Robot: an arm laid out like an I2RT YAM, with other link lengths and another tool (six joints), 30 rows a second.
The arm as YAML. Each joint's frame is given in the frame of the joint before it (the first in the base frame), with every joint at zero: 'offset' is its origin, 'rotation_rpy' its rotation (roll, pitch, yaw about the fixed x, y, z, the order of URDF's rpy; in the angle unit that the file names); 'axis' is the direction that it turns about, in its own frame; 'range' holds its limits. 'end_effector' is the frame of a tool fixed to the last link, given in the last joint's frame.
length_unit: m
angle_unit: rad
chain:
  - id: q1
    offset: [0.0, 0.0, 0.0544]
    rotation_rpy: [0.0, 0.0, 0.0]
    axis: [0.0, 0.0, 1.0]
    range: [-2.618, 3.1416]
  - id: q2
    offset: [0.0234, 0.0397, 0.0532]
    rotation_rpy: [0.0, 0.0, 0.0]
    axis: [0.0, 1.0, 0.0]
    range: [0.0, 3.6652]
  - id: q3
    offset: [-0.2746, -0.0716, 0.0]
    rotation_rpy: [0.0, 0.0, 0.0]
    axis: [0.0, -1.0, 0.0]
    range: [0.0, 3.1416]
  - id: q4
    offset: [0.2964, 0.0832, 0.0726]
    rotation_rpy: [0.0, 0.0, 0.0]
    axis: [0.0, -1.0, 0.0]
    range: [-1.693, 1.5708]
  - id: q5
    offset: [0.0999, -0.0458, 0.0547]
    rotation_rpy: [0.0, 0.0, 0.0]
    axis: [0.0, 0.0, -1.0]
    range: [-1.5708, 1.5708]
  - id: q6
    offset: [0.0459, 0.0, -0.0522]
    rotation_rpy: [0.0, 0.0, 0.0]
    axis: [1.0, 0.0, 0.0]
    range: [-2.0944, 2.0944]
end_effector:
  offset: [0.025, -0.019, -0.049]
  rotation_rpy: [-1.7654, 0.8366, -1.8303]
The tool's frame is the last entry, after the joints.
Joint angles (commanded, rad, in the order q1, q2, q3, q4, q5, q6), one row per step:
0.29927, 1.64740, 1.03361, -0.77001, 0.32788, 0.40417
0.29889, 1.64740, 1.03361, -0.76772, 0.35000, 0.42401
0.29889, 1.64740, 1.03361, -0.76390, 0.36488, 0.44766
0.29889, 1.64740, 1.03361, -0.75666, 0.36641, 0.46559
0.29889, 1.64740, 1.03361, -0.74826, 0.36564, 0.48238
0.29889, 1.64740, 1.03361, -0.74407, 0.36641, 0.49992
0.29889, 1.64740, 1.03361, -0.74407, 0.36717, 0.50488
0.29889, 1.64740, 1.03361, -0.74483, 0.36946, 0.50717
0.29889, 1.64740, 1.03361, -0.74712, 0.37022, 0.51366
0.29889, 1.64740, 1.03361, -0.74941, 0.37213, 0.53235
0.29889, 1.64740, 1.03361, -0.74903, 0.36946, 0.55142
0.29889, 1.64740, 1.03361, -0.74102, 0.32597, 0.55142
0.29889, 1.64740, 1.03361, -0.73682, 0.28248, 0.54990
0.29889, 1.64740, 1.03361, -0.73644, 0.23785, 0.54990
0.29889, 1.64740, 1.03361, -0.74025, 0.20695, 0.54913
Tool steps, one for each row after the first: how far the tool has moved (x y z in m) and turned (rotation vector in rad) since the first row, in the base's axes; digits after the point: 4 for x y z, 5 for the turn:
0.0006, -0.0005, 0.0001, -0.01480, -0.01386, -0.02290
0.0013, -0.0001, -0.0001, -0.02118, -0.02837, -0.04754
0.0024, 0.0010, -0.0005, -0.01541, -0.04058, -0.06448
0.0037, 0.0024, -0.0009, -0.00731, -0.05282, -0.07993
0.0043, 0.0034, -0.0012, -0.00173, -0.06175, -0.09629
0.0043, 0.0036, -0.0013, -0.00105, -0.06334, -0.10100
0.0042, 0.0035, -0.0013, -0.00279, -0.06401, -0.10351
0.0038, 0.0037, -0.0014, -0.00247, -0.06388, -0.10960
0.0034, 0.0043, -0.0016, 0.00016, -0.06748, -0.12714
0.0034, 0.0055, -0.0020, 0.00805, -0.07208, -0.14425
0.0040, 0.0089, -0.0027, 0.05092, -0.06407, -0.13665
0.0039, 0.0120, -0.0033, 0.09195, -0.05214, -0.12737
0.0031, 0.0150, -0.0037, 0.13305, -0.03660, -0.11930
0.0019, 0.0169, -0.0038, 0.15988, -0.02187, -0.11324

